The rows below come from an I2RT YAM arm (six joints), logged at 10 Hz.
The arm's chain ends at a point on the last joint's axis. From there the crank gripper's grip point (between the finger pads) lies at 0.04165 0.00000 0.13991 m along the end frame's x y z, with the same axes.
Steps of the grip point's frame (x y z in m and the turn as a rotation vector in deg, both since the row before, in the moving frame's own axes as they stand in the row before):
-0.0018, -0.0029, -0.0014, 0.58, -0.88, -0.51
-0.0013, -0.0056, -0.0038, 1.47, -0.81, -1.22
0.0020, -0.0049, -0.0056, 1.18, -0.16, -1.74
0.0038, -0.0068, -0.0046, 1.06, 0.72, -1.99
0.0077, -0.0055, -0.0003, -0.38, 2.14, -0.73
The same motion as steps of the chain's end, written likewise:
0.0004, -0.0011, -0.0020, 0.58, -0.88, -0.51
0.0007, -0.0011, -0.0043, 1.47, -0.81, -1.22
0.0025, -0.0008, -0.0057, 1.18, -0.16, -1.74
0.0021, -0.0027, -0.0040, 1.06, 0.72, -1.99
0.0025, -0.0059, 0.0014, -0.38, 2.14, -0.73

